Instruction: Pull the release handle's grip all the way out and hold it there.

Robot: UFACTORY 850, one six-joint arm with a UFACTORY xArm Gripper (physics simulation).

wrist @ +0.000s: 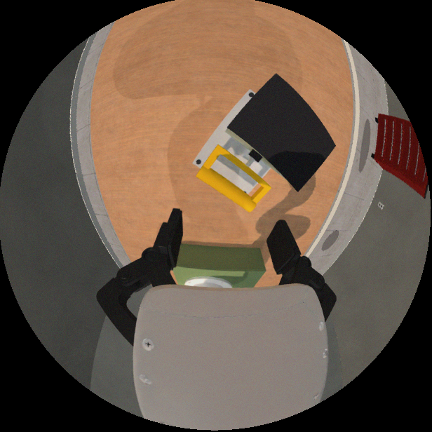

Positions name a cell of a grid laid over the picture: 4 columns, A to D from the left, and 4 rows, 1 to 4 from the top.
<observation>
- my gripper: C3
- light grey base plate: C2
</observation>
